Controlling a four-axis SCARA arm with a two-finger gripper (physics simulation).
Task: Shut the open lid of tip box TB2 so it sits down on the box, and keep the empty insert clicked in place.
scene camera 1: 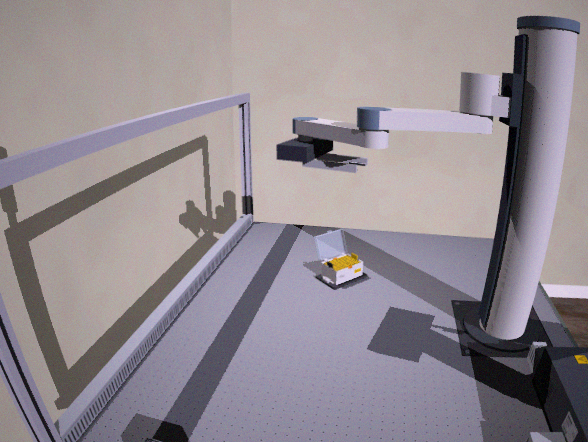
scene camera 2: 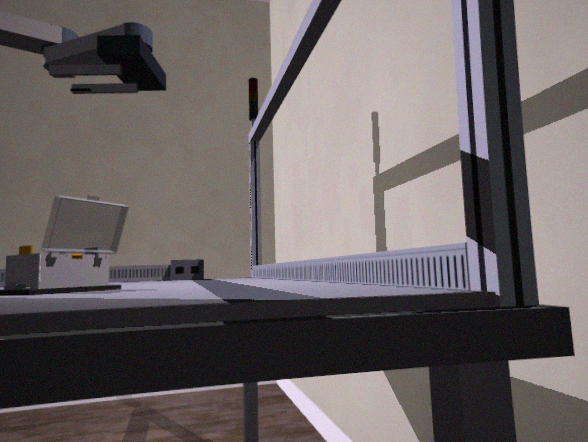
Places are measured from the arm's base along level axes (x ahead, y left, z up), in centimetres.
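Where they show: gripper, fingertip midpoint: [scene camera 1: 362,165] [scene camera 2: 61,80]; arm's base, origin of the base link: [scene camera 1: 500,330].
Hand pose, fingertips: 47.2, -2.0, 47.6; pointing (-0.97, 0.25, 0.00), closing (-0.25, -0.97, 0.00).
Note:
Each offset is from my fingertips to the top centre of the thing, as dx, dy, dz. "pt": to the spot under its first point.
Tip box TB2 @[+6.4, -23.7, -39.8] [scene camera 1: 345,276] [scene camera 2: 75,271] is a small white box on a dark base plate [scene camera 1: 336,287] [scene camera 2: 112,287]. Its clear lid @[pt +11.4, -28.8, -36.6] [scene camera 1: 330,245] [scene camera 2: 85,225] stands open, tilted up and back from the hinge edge. A yellow insert @[+6.4, -23.7, -38.9] [scene camera 1: 342,262] shows in the open box in scene camera 1; a yellow tab @[+2.6, -27.7, -38.9] [scene camera 2: 25,249] rises above the rim in scene camera 2. Whether the insert is clicked in is too small to tell. My gripper [scene camera 1: 361,165] [scene camera 2: 61,81] is shut and holds nothing. It hangs high above the box and lid, well apart from both.
The arm's column [scene camera 1: 540,175] stands at the right. A metal frame [scene camera 1: 125,131] [scene camera 2: 295,70] runs along one table side, with a slotted rail [scene camera 1: 165,314] [scene camera 2: 360,269] at its foot. A signal tower [scene camera 2: 253,97] and a grey block @[pt +27.8, +64.9, -42.4] [scene camera 2: 187,269] stand farther back.

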